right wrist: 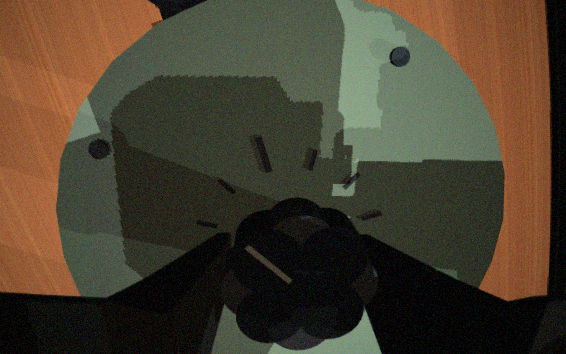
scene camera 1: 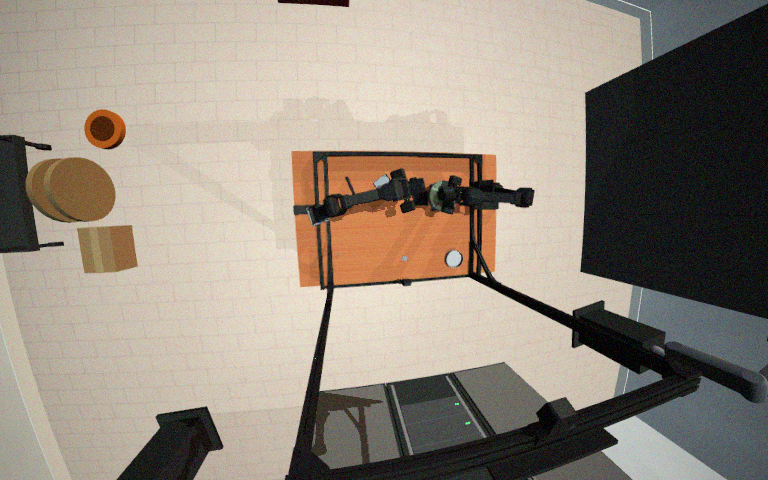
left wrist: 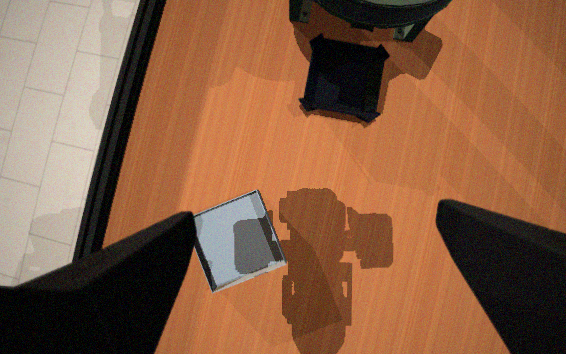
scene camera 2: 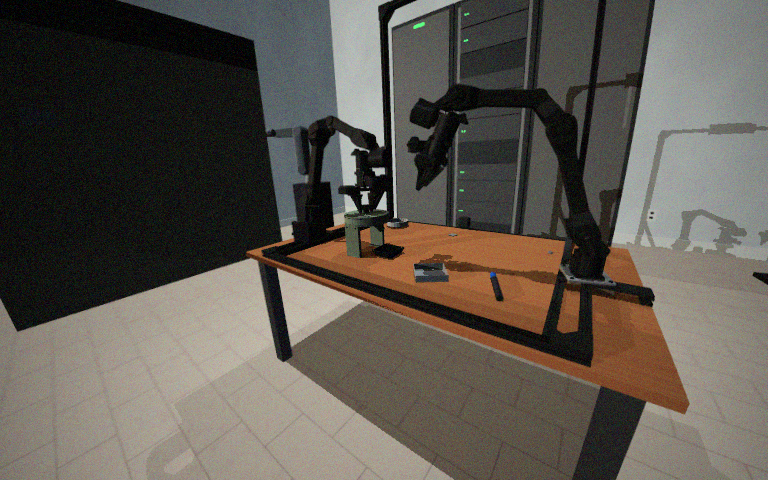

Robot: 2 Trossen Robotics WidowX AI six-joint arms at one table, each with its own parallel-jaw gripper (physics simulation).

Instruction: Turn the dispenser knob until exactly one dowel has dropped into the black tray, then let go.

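Pixels of known places: left gripper, fingertip midpoint: point(left wrist: 314, 217) point(scene camera 2: 421, 188); right gripper, fingertip midpoint: point(scene camera 2: 366, 212); left arm's base, link origin: point(scene camera 1: 317, 214) point(scene camera 2: 585, 273); right arm's base, link origin: point(scene camera 1: 486, 188) point(scene camera 2: 308, 222).
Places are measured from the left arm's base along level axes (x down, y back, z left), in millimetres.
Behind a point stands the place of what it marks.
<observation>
The green dispenser point(scene camera 2: 353, 240) point(left wrist: 385, 12) @[x -105, y -581, z -98 mm] point(right wrist: 430, 105) @[x -113, y -644, z -45 mm] stands on the table. My right gripper point(scene camera 2: 367, 208) @[x -114, y -663, z -108 mm] point(right wrist: 292, 246) @[x -114, y -663, z -108 mm] is over its top, shut on the black lobed knob point(right wrist: 300, 305) @[x -142, y -666, z -111 mm]. In the right wrist view the knob's pale pointer line slants to the upper left, about parallel to the first short mark left of the long mark. The black tray point(scene camera 2: 396, 255) @[x 27, y -542, z -72 mm] point(left wrist: 340, 111) @[x 8, y -535, z -79 mm] lies beside the dispenser's foot; its inside is very dark and no dowel can be made out in it. My left gripper point(scene camera 2: 421, 183) @[x -211, y -439, z -27 mm] point(left wrist: 314, 217) @[x -211, y -439, z -27 mm] is open and empty, high above the table.
A grey open box point(scene camera 2: 430, 277) @[x 18, y -385, z 91 mm] point(left wrist: 250, 278) @[x 12, y -354, z 31 mm] lies below my left gripper. A dark pen with a blue end point(scene camera 2: 496, 287) @[x 16, y -217, z 108 mm] lies near it. A round pale dish point(scene camera 1: 453, 258) @[x 22, y -676, z -499 mm] point(scene camera 2: 397, 224) @[x 9, y -659, z -448 mm] and a small grey piece point(scene camera 1: 404, 258) @[x 29, y -384, z -395 mm] point(scene camera 2: 452, 234) @[x 29, y -387, z -396 mm] lie farther off. A black frame point(scene camera 1: 396, 153) @[x 14, y -515, z 193 mm] borders the table.
</observation>
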